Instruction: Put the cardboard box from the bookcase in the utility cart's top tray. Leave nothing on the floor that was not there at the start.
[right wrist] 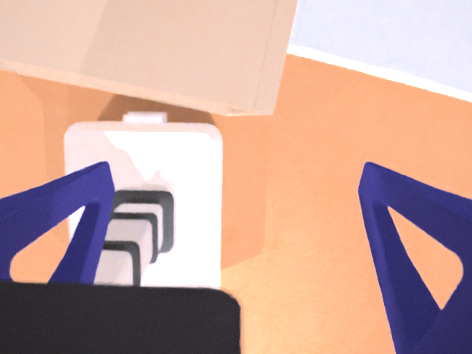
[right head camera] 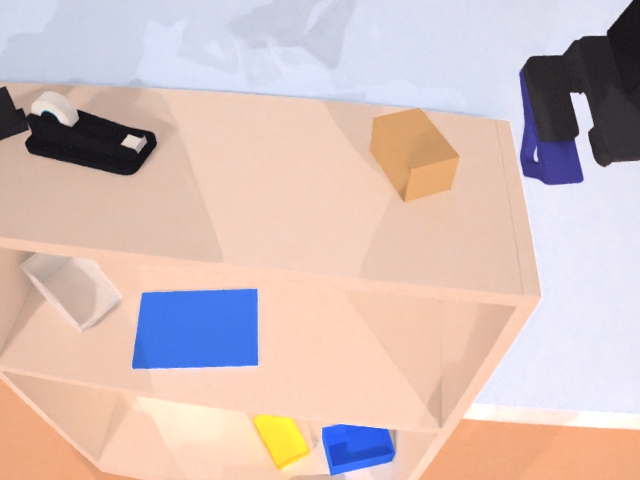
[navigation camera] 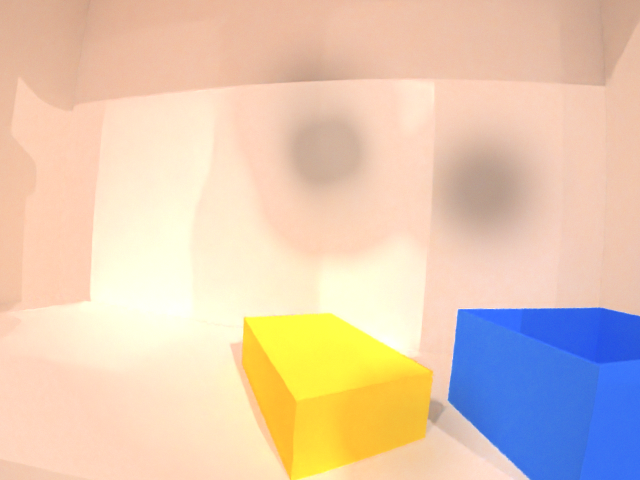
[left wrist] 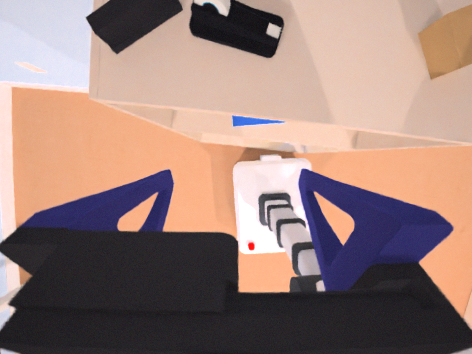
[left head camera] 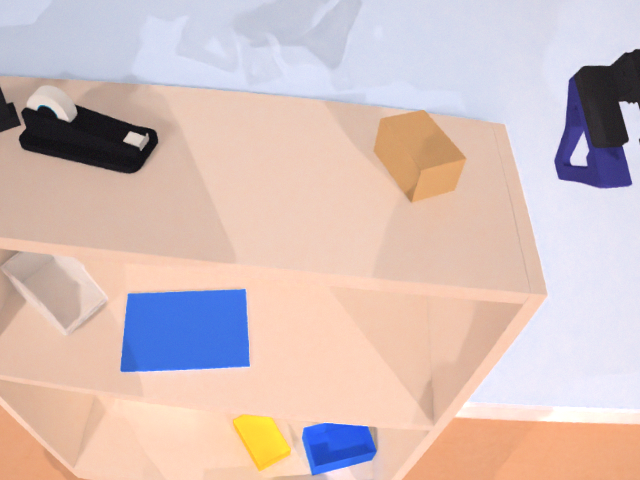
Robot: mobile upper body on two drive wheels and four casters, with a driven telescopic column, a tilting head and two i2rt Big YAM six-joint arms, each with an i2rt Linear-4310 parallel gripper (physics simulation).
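Places are measured from the left arm's base along level axes (x ahead, y left, z up), in millimetres.
Where they show: left gripper, fingertip midpoint: (left wrist: 235,176); right gripper, fingertip midpoint: (right wrist: 236,175) (right head camera: 590,161) (left head camera: 617,165).
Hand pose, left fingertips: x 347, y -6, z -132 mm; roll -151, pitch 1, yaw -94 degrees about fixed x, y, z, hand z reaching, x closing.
Things, the pixels of their top centre, and the offset from my left fingertips. "spot": a spot on its surface instead.
- orange-brown cardboard box at its top centre: (right head camera: 415,136) (left head camera: 422,137) 190 mm ahead, 398 mm right, 168 mm down
- black tape dispenser at its top centre: (left head camera: 75,95) (right head camera: 75,101) 249 mm ahead, 15 mm right, 148 mm down
- black block at a spot on its surface: (left wrist: 135,20) spot: 257 mm ahead, 156 mm left, 185 mm down
- clear bin at a spot on its surface: (left head camera: 56,289) spot: 296 mm ahead, 142 mm left, 590 mm down
- blue sheet at its top centre: (left head camera: 185,327) (right head camera: 196,326) (left wrist: 258,105) 212 mm ahead, 94 mm right, 594 mm down
- yellow box at its top centre: (navigation camera: 319,340) (left head camera: 261,434) (right head camera: 280,433) 200 mm ahead, 220 mm right, 1133 mm down
- blue bin at its top centre: (navigation camera: 600,326) (right head camera: 358,440) (left head camera: 339,439) 161 mm ahead, 412 mm right, 1103 mm down
The orange-brown cardboard box (left head camera: 400,144) (right head camera: 395,144) (left wrist: 450,47) sits on the top board of the bookcase (left head camera: 299,206) (right head camera: 289,206) (left wrist: 165,75) (right wrist: 175,55), near its right end. My right gripper (right wrist: 236,175) is open and empty. One blue finger (left head camera: 610,165) (right head camera: 563,162) of it shows in the head views, to the right of the bookcase in the picture. My left gripper (left wrist: 235,176) is open and empty, with floor and my base between and below its fingers in the left wrist view. The utility cart does not show in these views.
A black tape dispenser (left head camera: 87,142) (right head camera: 87,147) (left wrist: 235,32) and a black block (left wrist: 135,20) stand on the top board, left. Below are a clear bin (left head camera: 56,289), a blue sheet (left head camera: 186,330), a yellow box (left head camera: 263,441) (navigation camera: 336,356) and a blue bin (left head camera: 343,459) (navigation camera: 522,392). My white base (right wrist: 195,160) is close to the bookcase.
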